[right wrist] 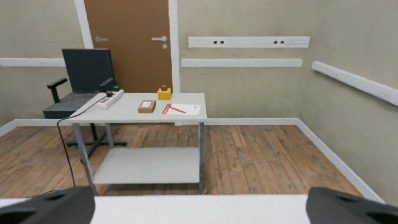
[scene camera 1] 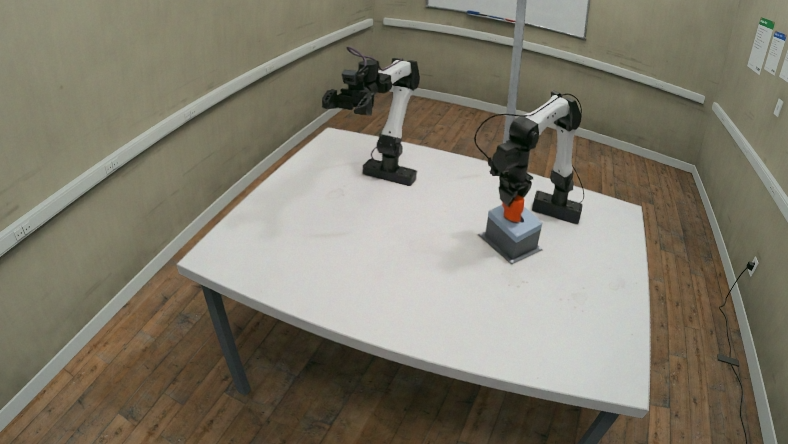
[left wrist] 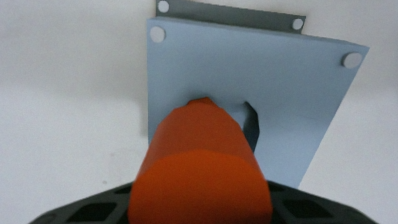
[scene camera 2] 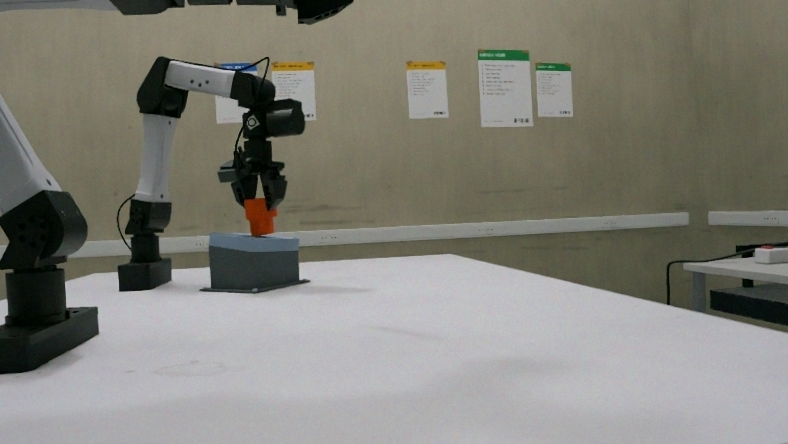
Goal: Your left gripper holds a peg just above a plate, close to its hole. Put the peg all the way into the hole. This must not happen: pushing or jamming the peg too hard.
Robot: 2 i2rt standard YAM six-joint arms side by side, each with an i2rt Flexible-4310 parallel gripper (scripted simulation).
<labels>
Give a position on an arm base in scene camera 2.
145,279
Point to a light blue plate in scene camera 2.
At 240,241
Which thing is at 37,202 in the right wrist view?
The right gripper.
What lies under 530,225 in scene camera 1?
A light blue plate.
</labels>
